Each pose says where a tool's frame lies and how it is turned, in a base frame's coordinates. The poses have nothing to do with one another.
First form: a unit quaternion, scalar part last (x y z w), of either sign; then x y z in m.
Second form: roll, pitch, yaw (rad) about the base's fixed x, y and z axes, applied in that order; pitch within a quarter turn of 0, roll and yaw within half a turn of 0; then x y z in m. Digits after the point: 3 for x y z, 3 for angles.
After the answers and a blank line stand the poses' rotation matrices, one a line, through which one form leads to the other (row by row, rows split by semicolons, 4 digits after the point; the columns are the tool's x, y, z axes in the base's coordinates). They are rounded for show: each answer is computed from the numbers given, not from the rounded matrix.
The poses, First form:
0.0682, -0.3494, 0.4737, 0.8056, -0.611, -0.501, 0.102
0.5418, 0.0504, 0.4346, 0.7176, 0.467, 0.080, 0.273
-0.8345, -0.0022, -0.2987, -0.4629, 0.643, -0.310, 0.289
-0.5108, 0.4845, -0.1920, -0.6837, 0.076, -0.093, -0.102
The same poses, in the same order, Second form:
-0.288, -0.678, 1.165, -0.611, -0.501, 0.102
1.110, -0.410, 0.833, 0.467, 0.080, 0.273
2.041, -0.520, 0.329, 0.643, -0.310, 0.289
1.554, -1.033, -0.471, 0.076, -0.093, -0.102

0.3071 -0.8108 -0.4983; 0.7155 0.5420 -0.4409; 0.6275 -0.2211 0.7466
0.6171 -0.5692 0.5433; 0.6784 0.0351 -0.7338; 0.3986 0.8215 0.4078
0.8215 -0.2729 0.5006; 0.2802 -0.5714 -0.7713; 0.4965 0.7740 -0.3929
0.4568 -0.7575 -0.4664; -0.2324 0.4044 -0.8845; 0.8587 0.5124 0.0087

